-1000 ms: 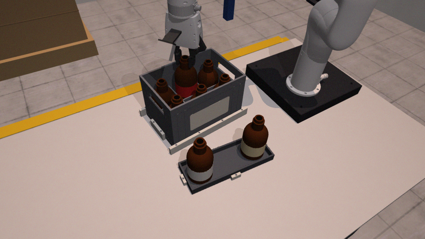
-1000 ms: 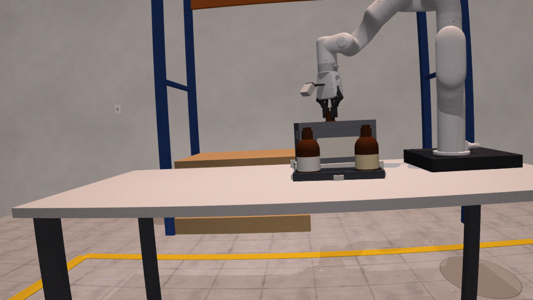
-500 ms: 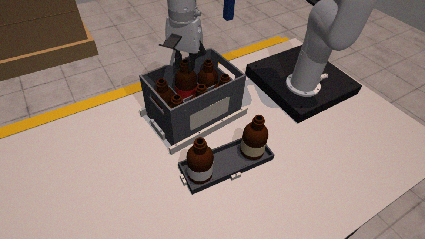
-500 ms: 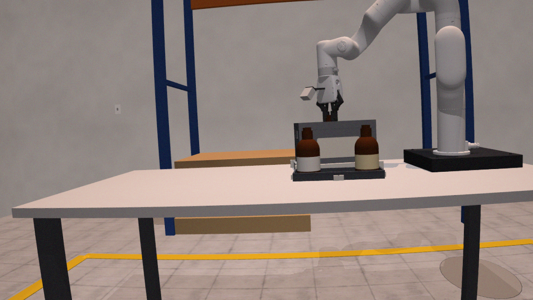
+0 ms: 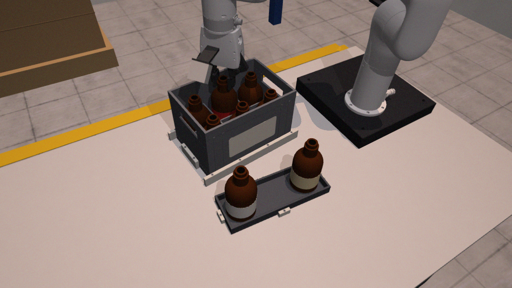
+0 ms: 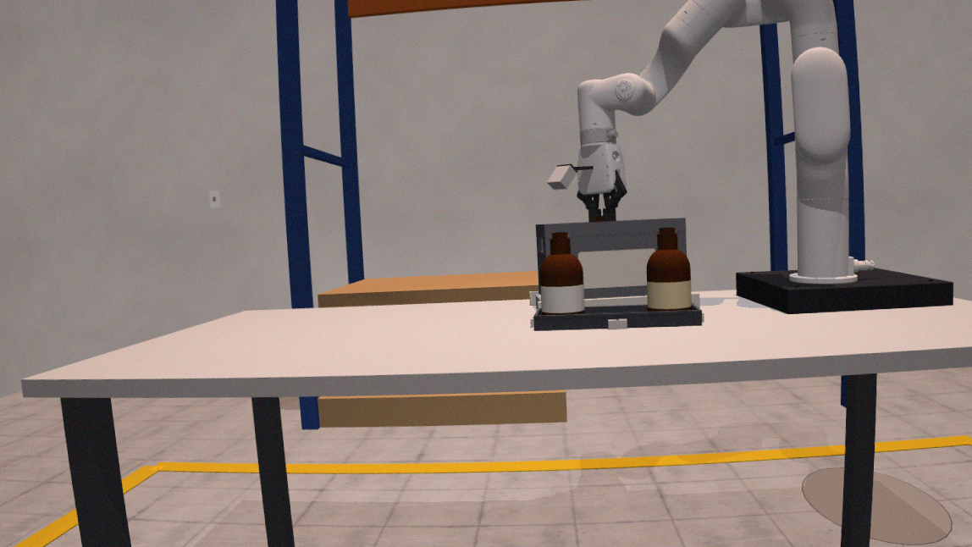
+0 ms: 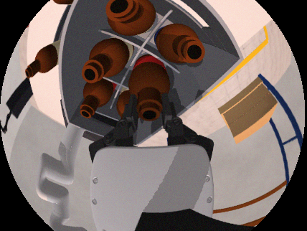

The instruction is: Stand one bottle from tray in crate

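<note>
Right now my hand is 10 cm above the dark grey crate, 4 cm to the right of it and 1 cm past it. The rest, counted from my hand: dark tray (27 cm to the left, 17 cm below, 2 cm behind).
</note>
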